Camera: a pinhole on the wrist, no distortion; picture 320 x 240 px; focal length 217.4 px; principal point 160.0 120.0 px. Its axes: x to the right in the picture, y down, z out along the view. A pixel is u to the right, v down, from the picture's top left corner.
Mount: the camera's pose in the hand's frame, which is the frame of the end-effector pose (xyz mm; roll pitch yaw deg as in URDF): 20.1 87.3 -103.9 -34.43 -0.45 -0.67
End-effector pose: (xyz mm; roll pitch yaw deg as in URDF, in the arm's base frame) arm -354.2 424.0 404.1 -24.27 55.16 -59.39
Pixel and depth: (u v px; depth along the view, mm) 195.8 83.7 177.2
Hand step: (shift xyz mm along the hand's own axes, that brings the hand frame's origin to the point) 48.9 162.8 59.2
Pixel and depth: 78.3 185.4 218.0
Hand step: -60.9 265.6 38.2
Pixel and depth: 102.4 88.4 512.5
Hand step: -116.7 317.2 359.9
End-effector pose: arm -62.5 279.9 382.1 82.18 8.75 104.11
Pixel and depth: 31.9 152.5 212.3
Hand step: -104.5 235.0 52.3
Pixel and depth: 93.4 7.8 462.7
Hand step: -124.9 153.6 411.6
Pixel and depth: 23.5 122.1 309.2
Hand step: -173.9 266.9 147.9
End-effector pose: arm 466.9 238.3 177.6 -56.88 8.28 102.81
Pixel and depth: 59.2 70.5 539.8
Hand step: -231.8 294.1 408.8
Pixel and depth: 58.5 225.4 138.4
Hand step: -43.5 221.6 -28.2
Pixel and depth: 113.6 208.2 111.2
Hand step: -3.0 187.7 -37.9
